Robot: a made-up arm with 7 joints. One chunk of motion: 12 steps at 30 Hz.
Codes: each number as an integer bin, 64 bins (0 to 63) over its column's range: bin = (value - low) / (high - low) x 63, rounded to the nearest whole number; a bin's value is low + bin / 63 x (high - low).
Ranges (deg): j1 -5..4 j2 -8..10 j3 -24..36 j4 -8..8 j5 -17..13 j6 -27..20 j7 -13..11
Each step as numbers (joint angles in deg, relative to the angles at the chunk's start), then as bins.
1 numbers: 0.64 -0.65 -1.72 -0.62 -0.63 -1.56 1.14
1 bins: 39 26 23 29 34 34 37
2 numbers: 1.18 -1.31 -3.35 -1.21 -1.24 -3.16 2.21
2 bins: 43 23 22 27 33 32 40
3 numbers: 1.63 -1.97 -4.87 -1.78 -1.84 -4.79 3.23
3 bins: 46 21 20 24 32 30 43
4 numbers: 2.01 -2.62 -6.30 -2.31 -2.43 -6.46 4.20
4 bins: 49 19 19 22 31 28 45
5 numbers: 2.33 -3.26 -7.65 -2.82 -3.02 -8.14 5.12
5 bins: 51 17 17 20 29 25 48
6 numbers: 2.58 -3.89 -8.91 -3.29 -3.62 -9.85 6.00
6 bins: 53 14 16 19 28 23 50
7 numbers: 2.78 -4.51 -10.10 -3.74 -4.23 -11.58 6.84
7 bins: 54 12 15 17 27 21 52
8 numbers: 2.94 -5.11 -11.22 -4.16 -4.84 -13.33 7.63
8 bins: 56 10 13 15 26 18 54
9 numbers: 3.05 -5.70 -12.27 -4.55 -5.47 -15.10 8.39
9 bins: 56 8 12 14 24 16 56
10 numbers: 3.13 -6.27 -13.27 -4.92 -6.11 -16.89 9.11
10 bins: 57 6 11 12 23 14 58
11 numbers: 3.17 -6.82 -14.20 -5.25 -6.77 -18.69 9.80
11 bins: 57 4 10 11 21 11 60
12 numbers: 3.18 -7.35 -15.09 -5.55 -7.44 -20.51 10.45
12 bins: 57 2 9 10 20 9 62
